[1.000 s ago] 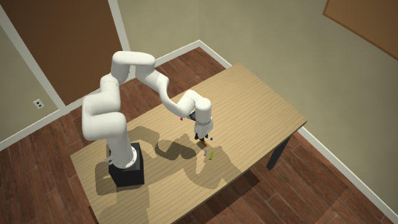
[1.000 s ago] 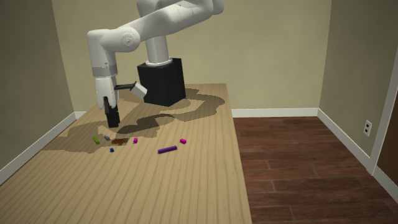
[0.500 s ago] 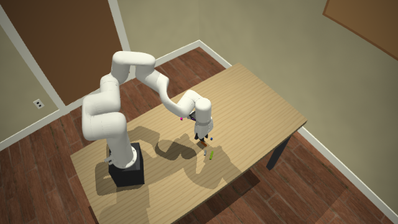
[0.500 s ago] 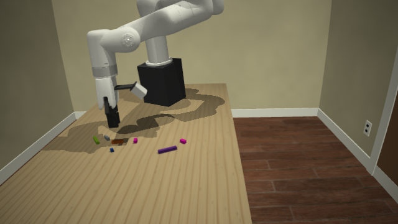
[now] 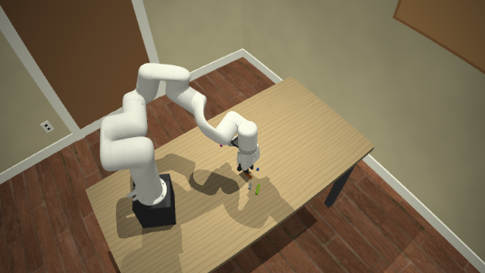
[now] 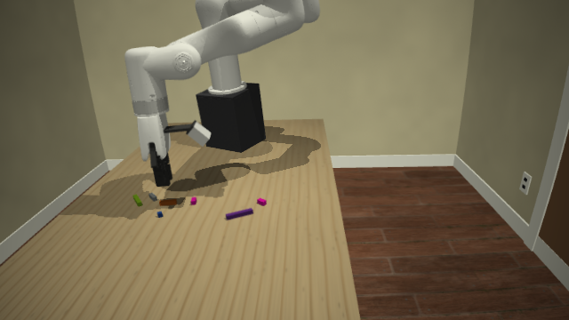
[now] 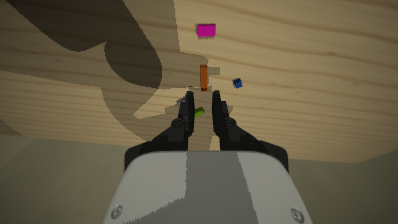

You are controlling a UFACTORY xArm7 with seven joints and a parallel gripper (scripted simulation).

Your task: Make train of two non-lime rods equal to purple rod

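The orange rod lies 7 cm below my hand. From my hand the other things lie so: grey rod (3 cm behind, 5 cm to the right, 7 cm below); then lime rod (1 cm behind, 8 cm to the right, 7 cm below); then small blue rod (6 cm ahead, 7 cm below).
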